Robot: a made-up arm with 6 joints. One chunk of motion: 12 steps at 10 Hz.
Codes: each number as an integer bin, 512 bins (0 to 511) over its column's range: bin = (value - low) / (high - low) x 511, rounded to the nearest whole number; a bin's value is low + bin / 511 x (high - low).
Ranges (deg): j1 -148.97..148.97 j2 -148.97..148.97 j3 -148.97..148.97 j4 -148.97..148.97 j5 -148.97..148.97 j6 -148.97..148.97
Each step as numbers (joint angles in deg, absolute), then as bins.
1 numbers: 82.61 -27.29 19.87 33.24 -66.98 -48.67
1 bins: 397 209 290 313 141 172
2 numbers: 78.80 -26.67 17.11 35.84 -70.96 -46.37
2 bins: 391 210 285 317 134 176
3 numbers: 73.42 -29.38 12.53 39.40 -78.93 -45.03
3 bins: 381 205 277 323 120 178
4 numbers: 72.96 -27.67 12.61 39.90 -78.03 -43.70
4 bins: 381 208 277 324 122 181
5 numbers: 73.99 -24.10 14.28 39.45 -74.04 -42.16
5 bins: 382 214 280 323 129 183
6 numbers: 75.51 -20.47 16.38 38.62 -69.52 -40.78
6 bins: 385 220 284 322 136 186
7 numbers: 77.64 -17.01 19.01 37.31 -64.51 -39.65
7 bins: 389 226 288 319 145 187
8 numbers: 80.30 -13.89 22.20 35.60 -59.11 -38.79
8 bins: 393 232 294 317 154 189
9 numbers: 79.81 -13.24 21.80 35.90 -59.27 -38.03
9 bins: 392 233 293 317 154 190
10 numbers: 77.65 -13.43 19.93 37.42 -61.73 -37.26
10 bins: 389 232 290 320 150 192
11 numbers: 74.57 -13.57 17.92 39.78 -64.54 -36.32
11 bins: 383 232 286 324 145 193
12 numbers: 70.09 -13.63 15.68 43.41 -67.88 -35.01
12 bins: 376 232 282 330 139 195
